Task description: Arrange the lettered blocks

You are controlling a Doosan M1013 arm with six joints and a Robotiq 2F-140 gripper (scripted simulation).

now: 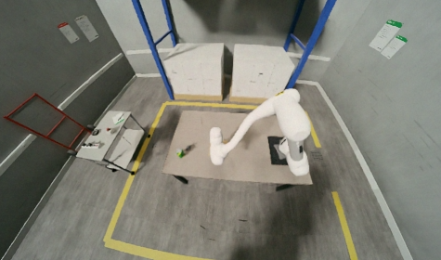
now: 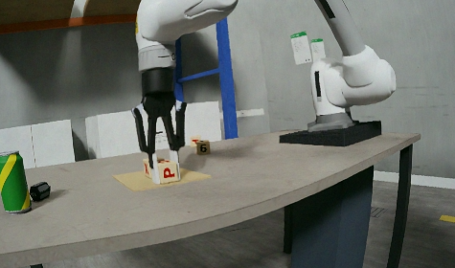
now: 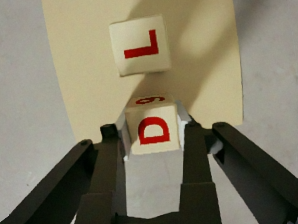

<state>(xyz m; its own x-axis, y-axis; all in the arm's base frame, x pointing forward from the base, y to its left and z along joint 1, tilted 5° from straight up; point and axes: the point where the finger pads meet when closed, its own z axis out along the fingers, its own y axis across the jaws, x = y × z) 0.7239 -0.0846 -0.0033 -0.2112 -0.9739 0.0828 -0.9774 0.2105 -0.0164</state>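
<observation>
Now: the block 47 cm behind my hand, 44 cm to the right of it and 1 cm below it. Also, from my hand: tan mat: 2 cm behind, 7 cm to the right, 3 cm below; then small black object: 31 cm ahead, 11 cm to the right, 2 cm below; then yellow can: 39 cm ahead, 3 cm to the right, 3 cm above.
</observation>
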